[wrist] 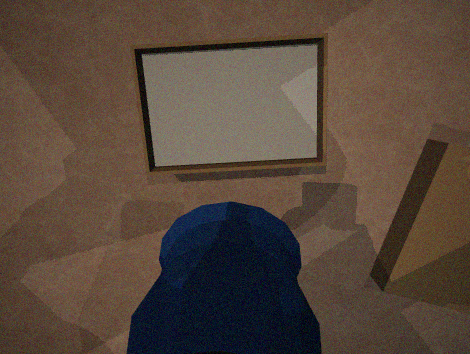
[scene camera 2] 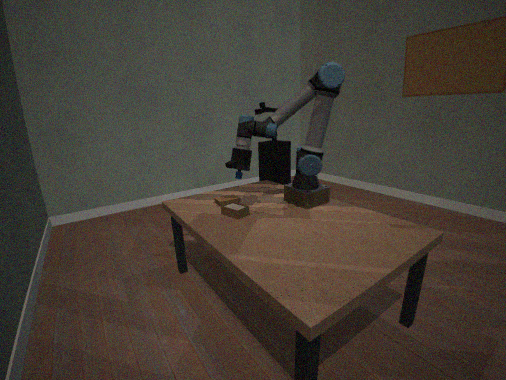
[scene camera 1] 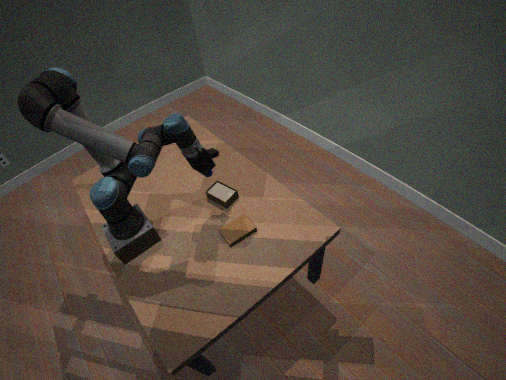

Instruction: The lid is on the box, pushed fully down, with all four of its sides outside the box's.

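Pixels of known places: hand, tool point: (wrist: 229,263) (scene camera 2: 238,178) (scene camera 1: 208,173); arm's base, link origin: (scene camera 2: 305,185) (scene camera 1: 127,225).
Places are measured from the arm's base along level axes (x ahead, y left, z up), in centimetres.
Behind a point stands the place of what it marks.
The box (scene camera 1: 217,201) @(x 36.7, y -15.8, z -7.6 cm) (scene camera 2: 230,213) @(x 45.0, y -13.2, z -7.6 cm) (wrist: 321,100) @(x 41.6, y -20.6, z -5.2 cm) stands open on the table, with tan rims, dark inner walls and a pale inside. The lid (scene camera 1: 239,229) @(x 31.7, y -35.0, z -6.9 cm) (scene camera 2: 225,201) @(x 35.4, y -30.3, z -7.3 cm) (wrist: 440,215) @(x 33.1, y -31.4, z -6.9 cm) is a flat tan piece lying on the table, apart from the box and turned at an angle to it. The right part of the lid is cut off in the wrist view. My gripper, a blue suction cup (scene camera 1: 209,174) (scene camera 2: 239,175) (wrist: 230,240), is off and holds nothing. It hangs above the table near the box, touching neither the box nor the lid.
The wooden table (scene camera 1: 280,250) @(x 35.6, y -53.4, z -9.5 cm) (scene camera 2: 320,260) @(x 48.6, y 42.9, z -9.6 cm) carries the arm's base (scene camera 1: 132,240) @(x -2.7, y -8.8, z 0.4 cm) (scene camera 2: 307,195) @(x 9.3, y 8.2, z -1.9 cm). A black block (scene camera 2: 274,161) shows behind the table in scene camera 2. An orange panel (scene camera 2: 455,57) is on the wall. Arm shadows fall across the table.
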